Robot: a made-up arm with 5 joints.
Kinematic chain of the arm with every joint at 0, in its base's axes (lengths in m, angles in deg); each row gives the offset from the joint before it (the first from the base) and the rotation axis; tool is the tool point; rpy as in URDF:
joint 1: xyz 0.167 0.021 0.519 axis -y
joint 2: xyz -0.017 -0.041 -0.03 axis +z
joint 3: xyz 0 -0.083 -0.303 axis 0.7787 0.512 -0.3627
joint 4: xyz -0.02 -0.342 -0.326 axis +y
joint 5: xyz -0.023 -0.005 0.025 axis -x
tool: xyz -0.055 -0.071 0.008 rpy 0 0 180
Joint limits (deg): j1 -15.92..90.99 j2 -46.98..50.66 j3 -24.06..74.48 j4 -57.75..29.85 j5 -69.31..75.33
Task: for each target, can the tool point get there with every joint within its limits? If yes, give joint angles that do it. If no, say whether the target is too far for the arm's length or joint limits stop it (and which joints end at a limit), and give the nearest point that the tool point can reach.
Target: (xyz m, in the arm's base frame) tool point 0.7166 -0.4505 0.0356
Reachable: yes | joints 44.61 35.09 16.64 1.00 -38.12
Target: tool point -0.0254 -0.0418 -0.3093
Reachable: yes | joints 15.88 -35.99 38.52 -14.37 -9.41
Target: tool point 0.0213 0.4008 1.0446
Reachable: no: joint limits stop it (at a limit: joint 1, joint 2, joint 3, joint 4, joint 5) | nearest point 0.5702 -0.2900 0.9164 | short by 0.892 m
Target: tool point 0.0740 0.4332 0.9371
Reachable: no: joint limits stop it (at a limit: joint 1, joint 2, joint 3, joint 4, joint 5) | nearest point 0.5702 -0.2900 0.9164 | short by 0.877 m
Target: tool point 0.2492 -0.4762 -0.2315
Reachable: yes | joints 13.37 0.13 3.37 -42.86 -56.13
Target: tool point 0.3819 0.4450 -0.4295
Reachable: no: too far | nearest point 0.3391 0.2887 -0.2406 | short by 0.249 m
